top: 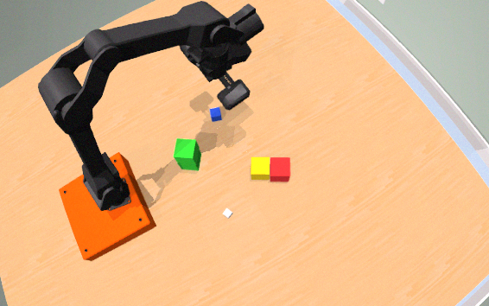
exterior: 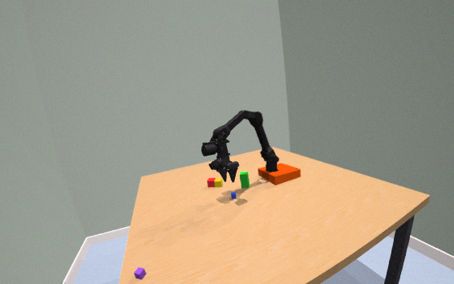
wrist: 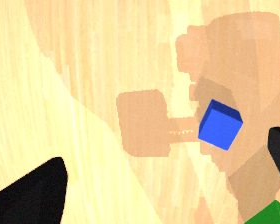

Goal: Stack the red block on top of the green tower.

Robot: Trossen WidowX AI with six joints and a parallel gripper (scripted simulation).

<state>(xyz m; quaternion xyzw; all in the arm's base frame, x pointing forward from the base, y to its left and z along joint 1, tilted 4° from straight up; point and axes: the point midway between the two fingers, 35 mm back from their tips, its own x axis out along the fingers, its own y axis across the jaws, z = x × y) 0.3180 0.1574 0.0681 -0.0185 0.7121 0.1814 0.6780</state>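
Right now the red block is 7 cm ahead of my gripper tip, 23 cm to the right of it and 9 cm below it. Also, from my gripper tip: small white cube (8 cm behind, 29 cm to the right, 10 cm below); blue cube (2 cm behind, 3 cm to the right, 10 cm below); yellow block (3 cm ahead, 21 cm to the right, 9 cm below).
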